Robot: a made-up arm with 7 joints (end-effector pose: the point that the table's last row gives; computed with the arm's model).
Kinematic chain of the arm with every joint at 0, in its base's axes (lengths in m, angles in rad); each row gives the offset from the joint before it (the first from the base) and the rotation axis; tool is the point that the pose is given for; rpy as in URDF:
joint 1: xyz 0 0 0.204 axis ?
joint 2: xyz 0 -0.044 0.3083 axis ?
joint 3: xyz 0 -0.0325 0.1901 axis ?
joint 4: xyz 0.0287 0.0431 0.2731 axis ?
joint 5: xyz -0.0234 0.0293 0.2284 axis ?
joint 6: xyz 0 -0.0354 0.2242 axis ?
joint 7: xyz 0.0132 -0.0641 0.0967 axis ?
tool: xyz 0 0 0 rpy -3.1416 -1.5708 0
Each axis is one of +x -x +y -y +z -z.
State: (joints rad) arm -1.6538 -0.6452 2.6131 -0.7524 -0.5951 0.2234 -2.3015
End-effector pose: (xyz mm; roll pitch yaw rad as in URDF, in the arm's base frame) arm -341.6 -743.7 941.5 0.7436 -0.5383 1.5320
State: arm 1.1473 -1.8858 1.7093 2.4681 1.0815 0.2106 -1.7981
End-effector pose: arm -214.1 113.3 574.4 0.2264 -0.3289 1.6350
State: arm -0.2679 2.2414 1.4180 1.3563 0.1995 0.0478 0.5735
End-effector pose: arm -373.3 600.5 240.3 1.0234 -0.4644 1.8939
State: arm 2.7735 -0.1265 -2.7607 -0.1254 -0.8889 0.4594 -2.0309
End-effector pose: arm -246.9 147.6 1473.2 0.9126 0.2098 0.4342
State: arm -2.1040 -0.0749 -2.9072 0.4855 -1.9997 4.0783 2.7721
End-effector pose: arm -122.8 75.5 1385.1 -2.9202 -0.5212 2.6013
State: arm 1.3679 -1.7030 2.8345 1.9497 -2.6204 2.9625 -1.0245
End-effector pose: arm 210.2 390.6 874.4 -1.3741 0.9219 -2.6448
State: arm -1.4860 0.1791 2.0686 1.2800 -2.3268 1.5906 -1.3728
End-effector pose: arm 186.8 529.9 1054.0 -1.2927 0.8305 -0.7289
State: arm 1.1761 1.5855 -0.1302 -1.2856 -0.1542 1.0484 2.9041
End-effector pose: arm -164.2 -462.1 12.2 2.7102 -0.6780 -1.3522
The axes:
joint 1: +z
joint 2: -y
joint 3: +z
joint 4: +y
joint 5: +z
joint 6: -y
joint 7: +x

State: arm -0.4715 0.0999 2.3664 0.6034 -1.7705 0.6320 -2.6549
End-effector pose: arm -327.4 161.0 1450.5 -0.4364 0.8248 0.0756
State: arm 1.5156 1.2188 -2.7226 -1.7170 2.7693 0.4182 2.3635
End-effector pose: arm -3.9 -210.9 1160.5 -1.5148 0.2384 -0.2341
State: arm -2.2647 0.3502 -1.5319 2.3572 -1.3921 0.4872 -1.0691
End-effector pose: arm -470.4 335.2 706.8 -3.0979 0.7794 -1.8345
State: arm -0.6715 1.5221 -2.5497 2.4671 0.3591 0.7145 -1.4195
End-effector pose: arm -231.3 -151.6 168.4 -1.3458 -0.1625 -2.4238
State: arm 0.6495 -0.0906 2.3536 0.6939 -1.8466 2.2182 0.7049
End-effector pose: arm -129.4 -164.6 1369.9 0.9463 0.0524 -1.0106
